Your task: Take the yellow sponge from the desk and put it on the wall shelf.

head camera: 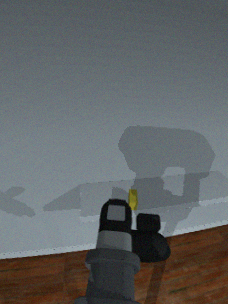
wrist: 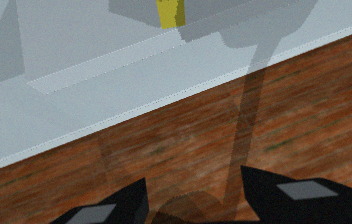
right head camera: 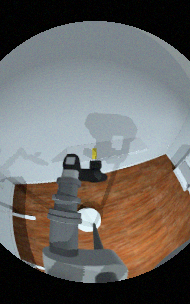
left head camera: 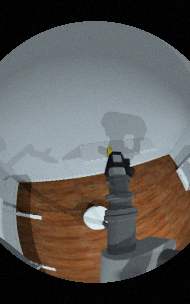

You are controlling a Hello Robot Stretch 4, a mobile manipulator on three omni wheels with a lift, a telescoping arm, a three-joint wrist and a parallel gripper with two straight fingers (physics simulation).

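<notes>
The yellow sponge (head camera: pixel 133 199) (left head camera: pixel 109 150) (right head camera: pixel 94 154) (wrist: pixel 171 13) rests on the pale wall shelf (head camera: pixel 95 202) (wrist: pixel 75 74), its near end at the shelf's front edge. In the wrist view its far end is cut off by the top of the picture. My gripper (head camera: pixel 155 251) (right head camera: pixel 95 176) (wrist: pixel 194 187) is open and empty. It is apart from the sponge, on the robot's side of the shelf's front edge. In the wrist view wooden floor shows between its fingers. The desk cannot be made out.
The grey arm (head camera: pixel 112 277) (left head camera: pixel 121 230) (right head camera: pixel 64 225) reaches toward the pale wall (head camera: pixel 100 90). A round white disc (left head camera: pixel 95 218) (right head camera: pixel 90 220) is low beside the arm. A white object (left head camera: pixel 184 174) (right head camera: pixel 182 175) stands at the right. Robot shadows cross the wall and shelf.
</notes>
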